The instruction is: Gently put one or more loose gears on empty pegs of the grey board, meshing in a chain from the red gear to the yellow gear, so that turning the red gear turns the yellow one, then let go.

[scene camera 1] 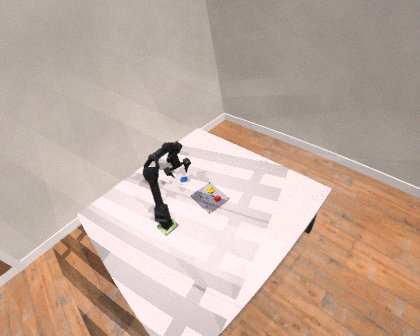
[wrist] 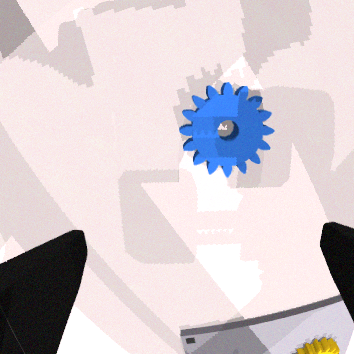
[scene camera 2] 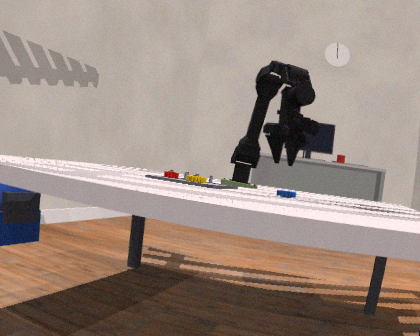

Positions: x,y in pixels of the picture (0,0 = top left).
gripper: open, holds nothing
a blue gear (wrist: 233,149): on the table
